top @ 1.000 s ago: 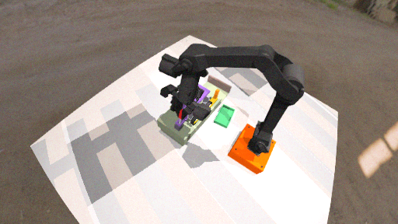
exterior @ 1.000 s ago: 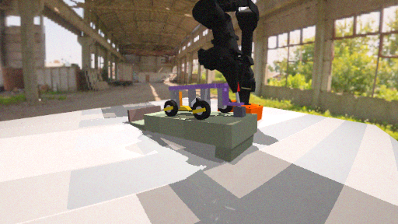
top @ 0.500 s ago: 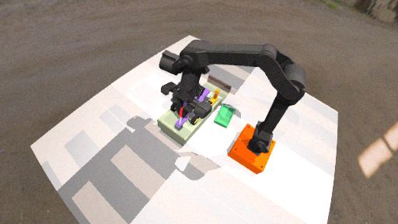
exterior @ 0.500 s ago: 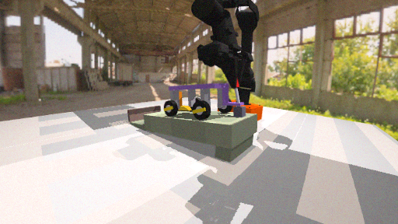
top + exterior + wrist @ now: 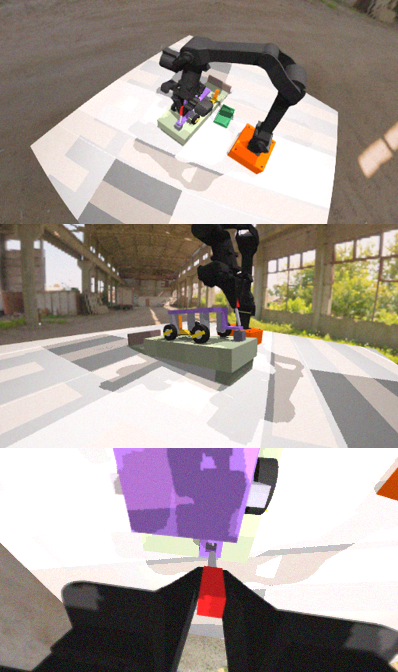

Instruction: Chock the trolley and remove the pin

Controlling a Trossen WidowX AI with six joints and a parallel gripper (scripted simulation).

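Now: gripper tip 21 cm to the left of the yellow chock, 8 cm above it and 2 cm past it. Also, from my gripper tip: red-headed stop pin: right at my gripper tip; then purple trolley: 10 cm to the right, 5 cm below, 3 cm ahead; then grey-green ramp: 12 cm below, 10 cm to the right, 3 cm ahead.
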